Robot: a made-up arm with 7 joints.
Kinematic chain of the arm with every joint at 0, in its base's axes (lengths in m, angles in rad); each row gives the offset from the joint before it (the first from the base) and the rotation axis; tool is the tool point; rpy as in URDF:
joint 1: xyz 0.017 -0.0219 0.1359 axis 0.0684 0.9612 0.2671
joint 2: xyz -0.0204 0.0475 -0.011 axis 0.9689 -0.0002 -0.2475
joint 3: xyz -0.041 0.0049 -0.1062 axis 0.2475 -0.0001 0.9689
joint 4: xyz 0.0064 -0.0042 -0.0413 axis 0.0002 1 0
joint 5: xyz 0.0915 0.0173 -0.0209 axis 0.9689 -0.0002 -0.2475
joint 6: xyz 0.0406 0.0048 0.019 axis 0.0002 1 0
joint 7: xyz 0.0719 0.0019 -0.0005 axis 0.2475 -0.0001 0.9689
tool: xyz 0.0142 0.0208 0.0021 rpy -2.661 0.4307 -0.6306
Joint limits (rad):
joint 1: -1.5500..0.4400
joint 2: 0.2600..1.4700
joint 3: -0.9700..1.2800
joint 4: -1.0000..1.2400
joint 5: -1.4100..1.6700
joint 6: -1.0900..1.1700
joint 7: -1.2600..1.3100
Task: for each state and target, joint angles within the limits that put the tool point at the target. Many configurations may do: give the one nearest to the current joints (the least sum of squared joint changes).
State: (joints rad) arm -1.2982 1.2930 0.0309 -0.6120 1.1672 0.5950 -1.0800
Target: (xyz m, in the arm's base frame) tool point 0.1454 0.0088 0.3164
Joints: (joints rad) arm -1.5500 1.2005 -0.0993 -0.3526 1.1751 0.4402 -1.0871
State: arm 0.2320 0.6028 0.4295 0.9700 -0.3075 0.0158 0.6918
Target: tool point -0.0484 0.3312 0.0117
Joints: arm 0.4323 0.7527 0.5997 0.9817 -0.3498 -0.0091 0.7155
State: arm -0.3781 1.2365 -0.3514 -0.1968 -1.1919 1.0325 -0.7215
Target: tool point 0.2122 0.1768 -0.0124
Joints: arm -0.3687 1.2514 -0.3887 0.1625 -1.1442 0.9780 -0.6958
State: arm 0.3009 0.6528 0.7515 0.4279 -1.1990 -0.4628 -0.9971
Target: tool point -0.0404 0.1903 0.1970
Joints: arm 0.2296 0.3892 1.1082 -0.3557 -0.8379 -1.0382 -1.0781
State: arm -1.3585 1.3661 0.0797 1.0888 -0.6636 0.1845 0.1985
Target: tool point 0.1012 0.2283 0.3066
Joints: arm -1.1997 1.2067 0.5156 0.3893 -0.5389 -0.2711 0.4398
